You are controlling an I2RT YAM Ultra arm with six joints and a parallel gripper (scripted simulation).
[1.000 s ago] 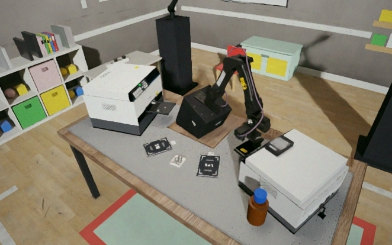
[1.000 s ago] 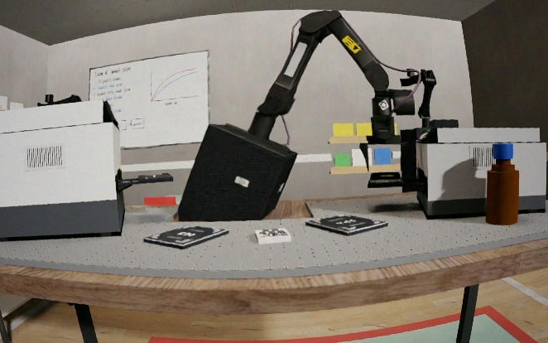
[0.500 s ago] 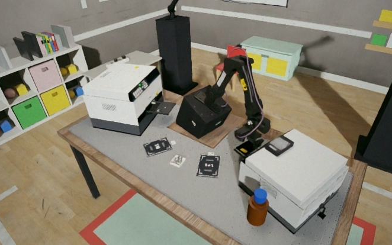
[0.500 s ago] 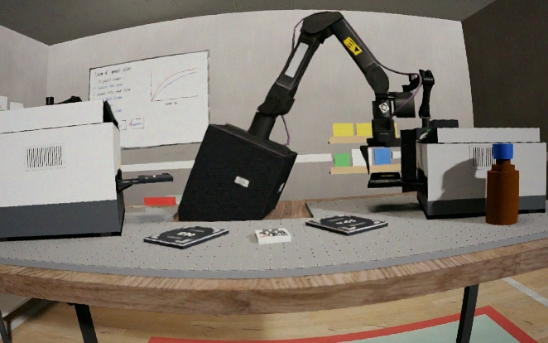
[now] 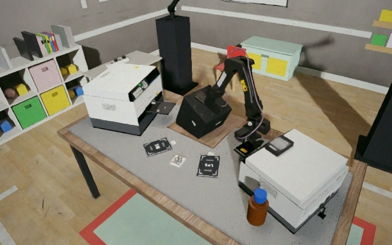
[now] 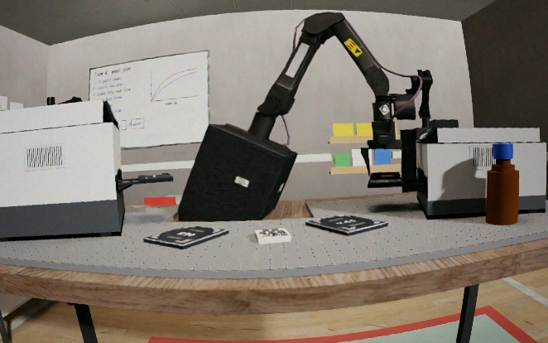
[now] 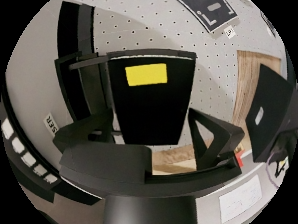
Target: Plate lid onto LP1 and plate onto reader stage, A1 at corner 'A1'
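My gripper is now 1 cm above the black lid. The rest, counted from my hand: white well plate: 1 cm below; capped bottle: 34 cm ahead, 20 cm to the left, 1 cm above.
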